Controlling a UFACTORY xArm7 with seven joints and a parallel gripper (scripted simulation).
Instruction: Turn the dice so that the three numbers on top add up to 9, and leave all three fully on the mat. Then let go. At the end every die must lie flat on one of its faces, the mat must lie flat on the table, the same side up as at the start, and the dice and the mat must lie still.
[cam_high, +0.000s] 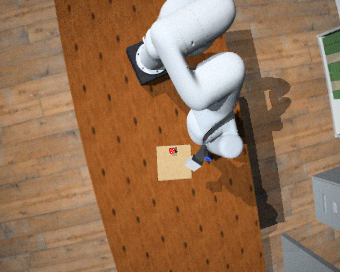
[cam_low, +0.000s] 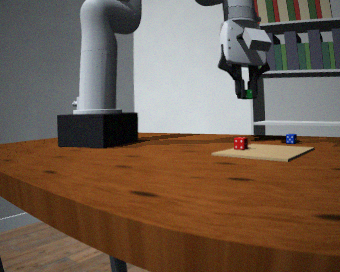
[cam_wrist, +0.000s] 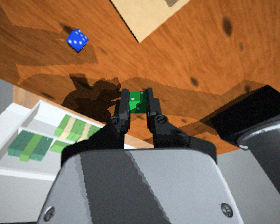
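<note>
Now: hand 12 cm to the left of the tan mat, 12 cm above it and 7 cm short of it. The rest, counted from my hand: red die (11 cm to the right, 10 cm below, 2 cm ahead); then blue die (11 cm below, 10 cm ahead, 2 cm to the left); then green die (1 cm below).
</note>
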